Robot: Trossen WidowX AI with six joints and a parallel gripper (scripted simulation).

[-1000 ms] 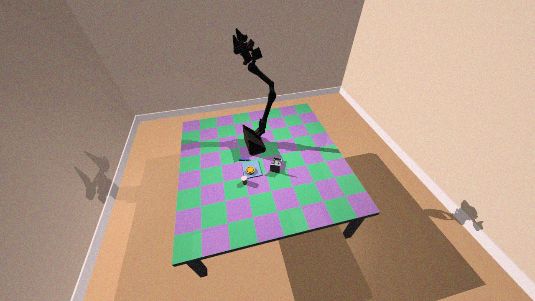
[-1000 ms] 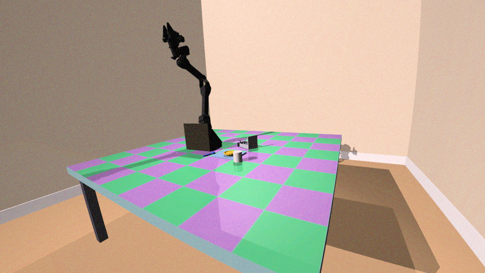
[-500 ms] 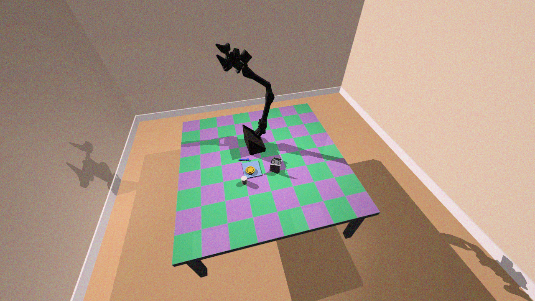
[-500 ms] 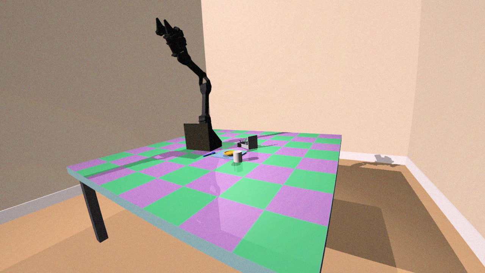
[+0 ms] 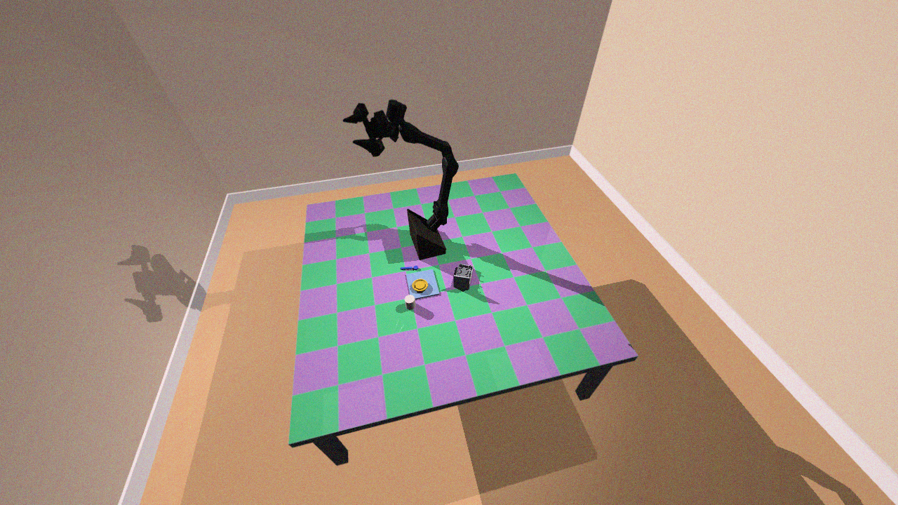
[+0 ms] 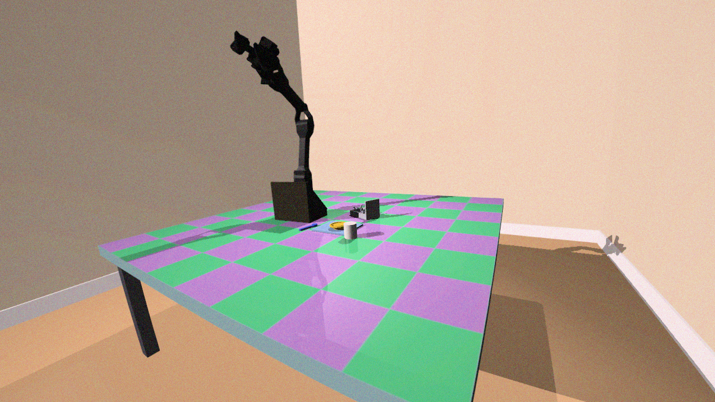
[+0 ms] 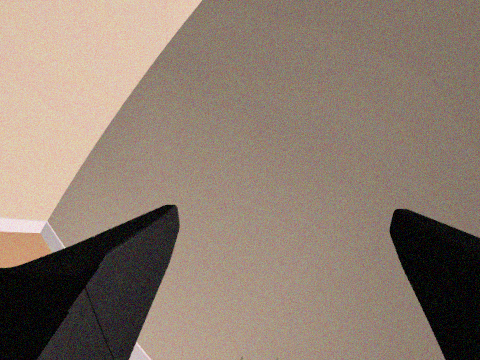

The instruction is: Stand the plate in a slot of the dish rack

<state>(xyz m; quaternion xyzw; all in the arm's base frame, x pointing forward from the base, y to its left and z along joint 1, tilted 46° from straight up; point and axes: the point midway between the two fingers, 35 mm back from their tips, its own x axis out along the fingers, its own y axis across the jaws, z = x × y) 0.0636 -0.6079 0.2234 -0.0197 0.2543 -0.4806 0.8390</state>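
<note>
Now: gripper tip 66 cm above the yellow plate, 22 cm short of it and 15 cm to the right of it. The rest, counted from my gripper tip: white cup (66 cm below, 31 cm ahead, 8 cm to the left); then blue spoon (68 cm below, 14 cm to the left, 10 cm ahead); then light blue mat (68 cm below, 21 cm ahead, 16 cm to the left).
</note>
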